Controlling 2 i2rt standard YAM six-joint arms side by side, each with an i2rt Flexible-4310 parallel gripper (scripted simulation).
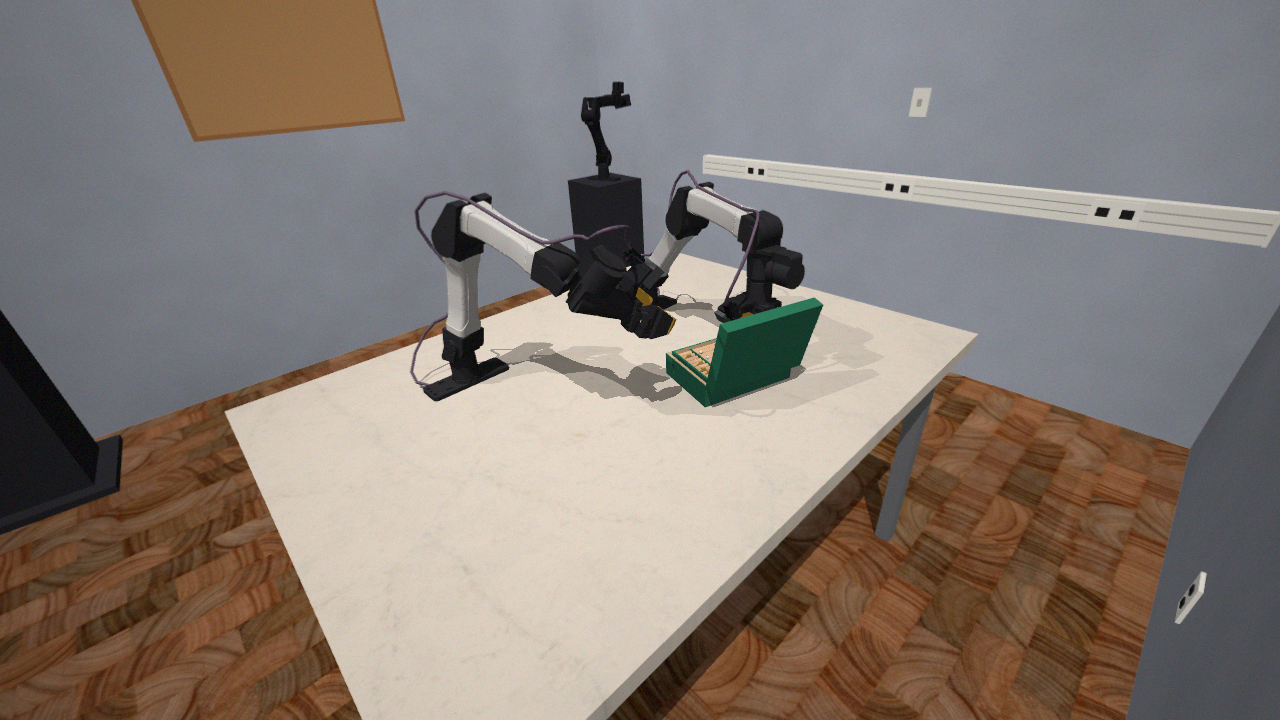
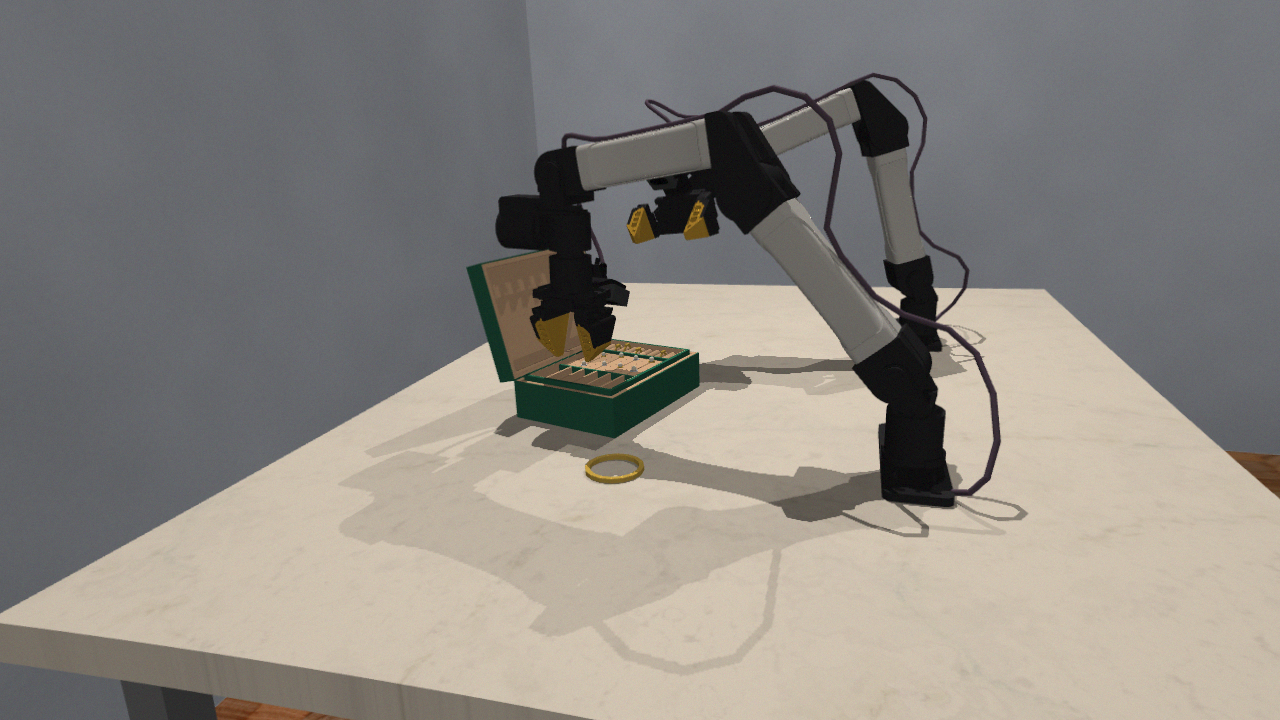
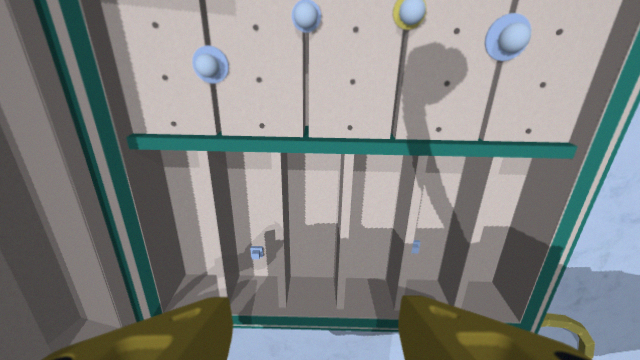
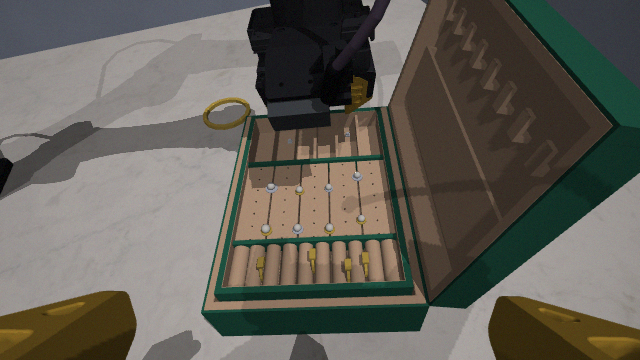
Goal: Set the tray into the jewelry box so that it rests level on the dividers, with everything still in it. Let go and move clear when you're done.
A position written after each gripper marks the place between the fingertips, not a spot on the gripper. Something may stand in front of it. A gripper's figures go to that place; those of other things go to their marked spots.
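Labels:
Left gripper [image 2: 574, 358], 104 cm from the lens. Right gripper [image 2: 659, 238], 122 cm from the lens. Jewelry box [image 2: 610, 416], 97 cm from the lens; nearer to the lens than the right gripper.

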